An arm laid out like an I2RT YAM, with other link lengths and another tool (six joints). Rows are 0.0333 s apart.
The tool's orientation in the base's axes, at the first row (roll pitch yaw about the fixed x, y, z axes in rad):
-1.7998 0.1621 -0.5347
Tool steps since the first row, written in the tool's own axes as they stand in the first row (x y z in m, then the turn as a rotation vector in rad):
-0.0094 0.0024 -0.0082 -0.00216 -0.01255 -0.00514
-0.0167 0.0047 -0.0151 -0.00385 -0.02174 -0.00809
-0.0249 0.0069 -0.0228 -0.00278 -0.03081 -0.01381
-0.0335 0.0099 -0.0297 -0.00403 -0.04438 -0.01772
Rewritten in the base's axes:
-0.0124 -0.0026 0.0010 -0.00107 -0.00187 0.01356
-0.0224 -0.0051 0.0016 -0.00157 -0.00249 0.02333
-0.0335 -0.0078 0.0025 -0.00105 -0.00688 0.03315
-0.0447 -0.0097 0.0025 -0.00052 -0.00804 0.04728

